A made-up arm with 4 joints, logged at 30 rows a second.
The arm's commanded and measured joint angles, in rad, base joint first. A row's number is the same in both.
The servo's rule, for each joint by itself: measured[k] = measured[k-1] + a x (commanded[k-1-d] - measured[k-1]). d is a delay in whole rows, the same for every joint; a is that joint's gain. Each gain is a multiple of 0.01, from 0.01 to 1. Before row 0 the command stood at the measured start. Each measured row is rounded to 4 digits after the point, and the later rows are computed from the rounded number. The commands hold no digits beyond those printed.
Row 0, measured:
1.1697, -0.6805, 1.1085, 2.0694
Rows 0 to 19, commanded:
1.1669, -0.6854, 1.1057, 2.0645
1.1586, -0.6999, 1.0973, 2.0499
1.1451, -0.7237, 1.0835, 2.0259
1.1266, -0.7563, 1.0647, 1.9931
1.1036, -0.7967, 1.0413, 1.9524
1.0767, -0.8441, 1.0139, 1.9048
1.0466, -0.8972, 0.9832, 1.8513
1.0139, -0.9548, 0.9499, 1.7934
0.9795, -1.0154, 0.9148, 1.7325
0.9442, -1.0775, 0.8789, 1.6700
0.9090, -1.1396, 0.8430, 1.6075
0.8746, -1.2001, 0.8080, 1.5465
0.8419, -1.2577, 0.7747, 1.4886
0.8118, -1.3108, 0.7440, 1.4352
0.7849, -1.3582, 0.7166, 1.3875
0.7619, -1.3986, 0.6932, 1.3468
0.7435, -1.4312, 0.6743, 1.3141
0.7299, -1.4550, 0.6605, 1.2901
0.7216, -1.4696, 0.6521, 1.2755
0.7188, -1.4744, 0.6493, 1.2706
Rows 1 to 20, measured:
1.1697, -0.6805, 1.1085, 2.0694
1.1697, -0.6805, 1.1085, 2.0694
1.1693, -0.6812, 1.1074, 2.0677
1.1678, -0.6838, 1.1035, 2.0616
1.1646, -0.6894, 1.0957, 2.0495
1.1593, -0.6988, 1.0836, 2.0303
1.1515, -0.7125, 1.0671, 2.0038
1.1410, -0.7309, 1.0464, 1.9701
1.1278, -0.7542, 1.0218, 1.9297
1.1119, -0.7823, 0.9938, 1.8834
1.0934, -0.8149, 0.9630, 1.8321
1.0725, -0.8517, 0.9302, 1.7770
1.0496, -0.8920, 0.8962, 1.7194
1.0251, -0.9351, 0.8618, 1.6606
0.9995, -0.9803, 0.8278, 1.6021
0.9732, -1.0266, 0.7951, 1.5454
0.9468, -1.0730, 0.7645, 1.4917
0.9209, -1.1186, 0.7367, 1.4424
0.8961, -1.1624, 0.7124, 1.3988
0.8728, -1.2034, 0.6922, 1.3618
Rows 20 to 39, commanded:
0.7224, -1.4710, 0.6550, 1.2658
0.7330, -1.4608, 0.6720, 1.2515
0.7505, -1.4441, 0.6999, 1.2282
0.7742, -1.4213, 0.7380, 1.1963
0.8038, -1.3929, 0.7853, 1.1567
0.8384, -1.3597, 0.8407, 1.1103
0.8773, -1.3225, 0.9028, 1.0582
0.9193, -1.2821, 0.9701, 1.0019
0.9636, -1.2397, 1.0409, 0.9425
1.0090, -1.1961, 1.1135, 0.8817
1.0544, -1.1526, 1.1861, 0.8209
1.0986, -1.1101, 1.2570, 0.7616
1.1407, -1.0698, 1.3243, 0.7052
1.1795, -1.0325, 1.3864, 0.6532
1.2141, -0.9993, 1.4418, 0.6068
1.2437, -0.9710, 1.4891, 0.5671
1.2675, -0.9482, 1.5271, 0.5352
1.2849, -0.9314, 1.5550, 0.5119
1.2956, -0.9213, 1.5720, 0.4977
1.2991, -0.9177, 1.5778, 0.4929
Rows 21 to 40, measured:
0.8516, -1.2407, 0.6766, 1.3325
0.8330, -1.2734, 0.6660, 1.3115
0.8175, -1.3011, 0.6617, 1.2960
0.8057, -1.3235, 0.6657, 1.2809
0.7980, -1.3404, 0.6790, 1.2630
0.7947, -1.3517, 0.7020, 1.2403
0.7960, -1.3575, 0.7345, 1.2119
0.8019, -1.3578, 0.7759, 1.1774
0.8125, -1.3529, 0.8254, 1.1369
0.8275, -1.3430, 0.8818, 1.0910
0.8466, -1.3285, 0.9438, 1.0405
0.8693, -1.3100, 1.0100, 0.9865
0.8952, -1.2880, 1.0787, 0.9302
0.9237, -1.2631, 1.1482, 0.8729
0.9541, -1.2360, 1.2169, 0.8159
0.9857, -1.2075, 1.2830, 0.7606
1.0177, -1.1784, 1.3449, 0.7083
1.0493, -1.1494, 1.4011, 0.6603
1.0798, -1.1212, 1.4502, 0.6178
1.1085, -1.0946, 1.4911, 0.5818

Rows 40 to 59, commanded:
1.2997, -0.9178, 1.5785, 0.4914
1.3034, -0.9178, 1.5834, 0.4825
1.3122, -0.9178, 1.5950, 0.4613
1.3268, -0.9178, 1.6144, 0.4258
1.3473, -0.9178, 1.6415, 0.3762
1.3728, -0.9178, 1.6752, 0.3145
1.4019, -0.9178, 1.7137, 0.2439
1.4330, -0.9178, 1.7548, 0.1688
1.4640, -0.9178, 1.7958, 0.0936
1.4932, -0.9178, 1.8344, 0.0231
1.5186, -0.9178, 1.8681, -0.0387
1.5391, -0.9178, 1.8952, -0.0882
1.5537, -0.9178, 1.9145, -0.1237
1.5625, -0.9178, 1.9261, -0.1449
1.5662, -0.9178, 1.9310, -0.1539
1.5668, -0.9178, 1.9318, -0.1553
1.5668, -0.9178, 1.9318, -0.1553
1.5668, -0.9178, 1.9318, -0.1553
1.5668, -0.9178, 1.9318, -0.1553
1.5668, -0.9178, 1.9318, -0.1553
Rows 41 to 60, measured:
1.1347, -1.0703, 1.5227, 0.5532
1.1577, -1.0489, 1.5442, 0.5327
1.1776, -1.0305, 1.5576, 0.5187
1.1952, -1.0147, 1.5677, 0.5064
1.2116, -1.0011, 1.5783, 0.4911
1.2277, -0.9894, 1.5924, 0.4689
1.2444, -0.9794, 1.6115, 0.4374
1.2624, -0.9708, 1.6363, 0.3956
1.2819, -0.9634, 1.6665, 0.3440
1.3031, -0.9570, 1.7009, 0.2844
1.3256, -0.9515, 1.7379, 0.2195
1.3491, -0.9468, 1.7755, 0.1527
1.3728, -0.9427, 1.8116, 0.0876
1.3961, -0.9392, 1.8442, 0.0278
1.4182, -0.9362, 1.8716, -0.0237
1.4384, -0.9336, 1.8929, -0.0649
1.4563, -0.9314, 1.9078, -0.0952
1.4718, -0.9295, 1.9172, -0.1156
1.4851, -0.9279, 1.9229, -0.1291
1.4965, -0.9265, 1.9264, -0.1380

